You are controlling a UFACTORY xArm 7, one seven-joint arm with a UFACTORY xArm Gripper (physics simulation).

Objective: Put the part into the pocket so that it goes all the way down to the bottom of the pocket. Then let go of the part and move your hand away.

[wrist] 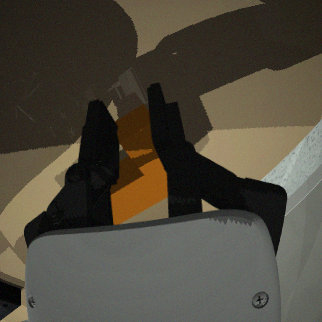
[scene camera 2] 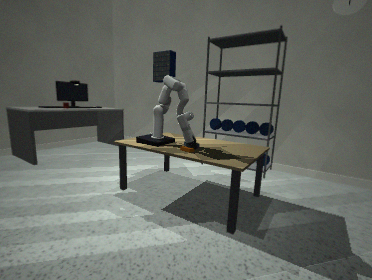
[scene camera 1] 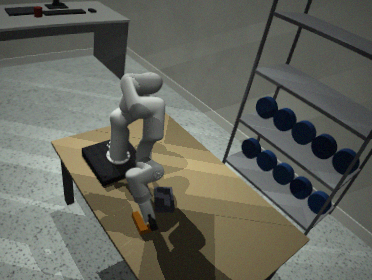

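Pixels of known places: gripper, fingertip midpoint: (wrist: 131,107) (scene camera 2: 194,149) (scene camera 1: 154,227); arm's base at its link origin: (scene camera 2: 157,137) (scene camera 1: 118,156).
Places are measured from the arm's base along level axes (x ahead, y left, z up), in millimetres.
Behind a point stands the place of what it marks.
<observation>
The part is an orange L-shaped block (scene camera 1: 139,222) {x 397, y -196, z -17 mm} (scene camera 2: 186,149) {x 400, y -210, z -27 mm} (wrist: 140,188) {x 413, y -192, z -16 mm} lying on the wooden table (scene camera 1: 240,216) {x 681, y 231, z -47 mm} near its front edge. My gripper (scene camera 1: 151,225) {x 453, y -157, z -30 mm} (scene camera 2: 192,144) {x 453, y -157, z -30 mm} (wrist: 131,107) {x 453, y -157, z -30 mm} is low on the table, and its two black fingers are shut on the part's raised end. In the wrist view the orange block fills the gap between the fingers. The pocket is a dark grey open-topped box (scene camera 1: 164,199) {x 356, y 10, z -42 mm} standing on the table just behind and to the right of the gripper, apart from the part.
The arm's black base plate (scene camera 1: 95,159) {x -49, y -114, z 0 mm} is at the back left of the table. A metal shelf rack (scene camera 1: 255,69) with blue discs stands right of the table. A grey desk (scene camera 1: 110,45) is far behind.
</observation>
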